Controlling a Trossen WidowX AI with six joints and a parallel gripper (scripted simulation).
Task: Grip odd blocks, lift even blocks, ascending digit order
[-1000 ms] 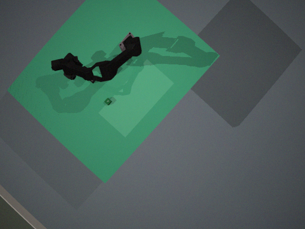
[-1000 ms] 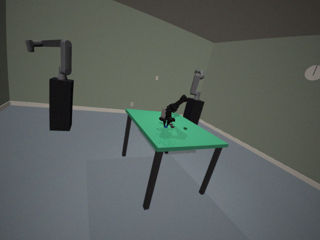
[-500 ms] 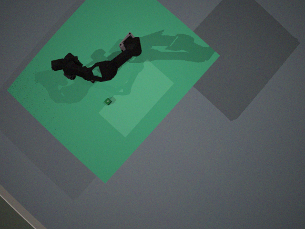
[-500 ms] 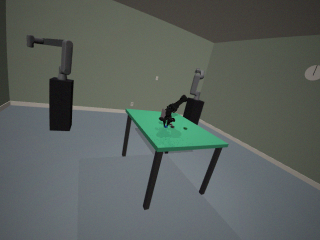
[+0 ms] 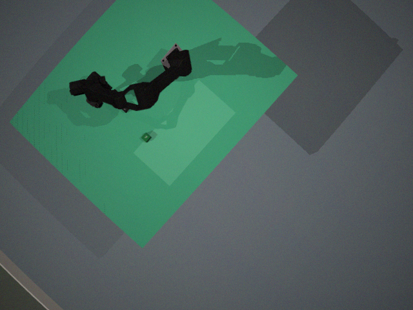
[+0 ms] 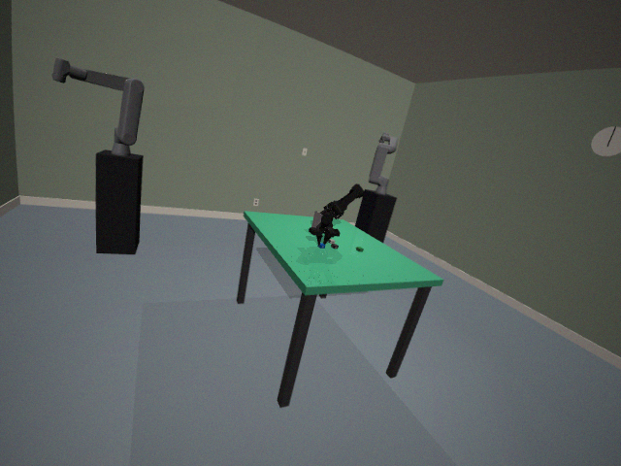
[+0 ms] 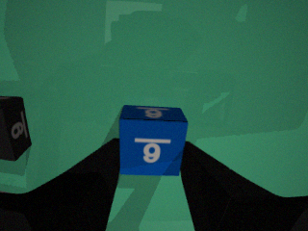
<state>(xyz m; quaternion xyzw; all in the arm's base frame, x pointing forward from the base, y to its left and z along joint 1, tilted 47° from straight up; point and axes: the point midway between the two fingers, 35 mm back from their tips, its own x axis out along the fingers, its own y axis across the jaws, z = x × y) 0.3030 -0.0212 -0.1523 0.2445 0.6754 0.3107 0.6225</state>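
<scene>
My gripper tip is 3 cm short of the green block and 26 cm to the right of it. From my gripper tip the other things lie so: white block: 8 cm behind, 11 cm to the left; blue block: right at my gripper tip; black block: 9 cm to the left.
</scene>
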